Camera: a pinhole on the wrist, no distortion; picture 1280 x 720 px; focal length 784.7 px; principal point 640.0 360.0 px. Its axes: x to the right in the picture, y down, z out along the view. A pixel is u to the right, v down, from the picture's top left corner.
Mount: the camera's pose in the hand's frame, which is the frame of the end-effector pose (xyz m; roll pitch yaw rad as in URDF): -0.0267 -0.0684 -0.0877 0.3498 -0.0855 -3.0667
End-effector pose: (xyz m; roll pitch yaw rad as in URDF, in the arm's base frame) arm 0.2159 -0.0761 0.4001 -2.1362 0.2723 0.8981
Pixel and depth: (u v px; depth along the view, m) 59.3 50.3 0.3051
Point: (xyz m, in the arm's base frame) 0.2805 0.0476 0.1389
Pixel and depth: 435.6 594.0 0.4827
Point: -0.0099 0.2080 0.1760
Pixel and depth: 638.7 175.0 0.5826
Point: -0.0239 -0.0465 -0.0233
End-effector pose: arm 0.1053 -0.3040 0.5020 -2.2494 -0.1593 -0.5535
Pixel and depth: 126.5 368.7 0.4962
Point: 0.5226 -0.3317 0.2411
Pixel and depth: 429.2 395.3 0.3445
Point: 0.2819 -0.2330 0.3380
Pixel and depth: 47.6 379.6 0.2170
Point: 0.2778 -0.3265 0.4506
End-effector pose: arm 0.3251 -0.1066 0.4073 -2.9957 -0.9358 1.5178
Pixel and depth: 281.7 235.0 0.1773
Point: 0.3462 -0.0195 0.4176
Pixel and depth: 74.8 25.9 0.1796
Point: 0.3986 -0.0054 0.4592
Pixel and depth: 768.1 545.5 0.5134
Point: 0.2680 0.2059 0.0927
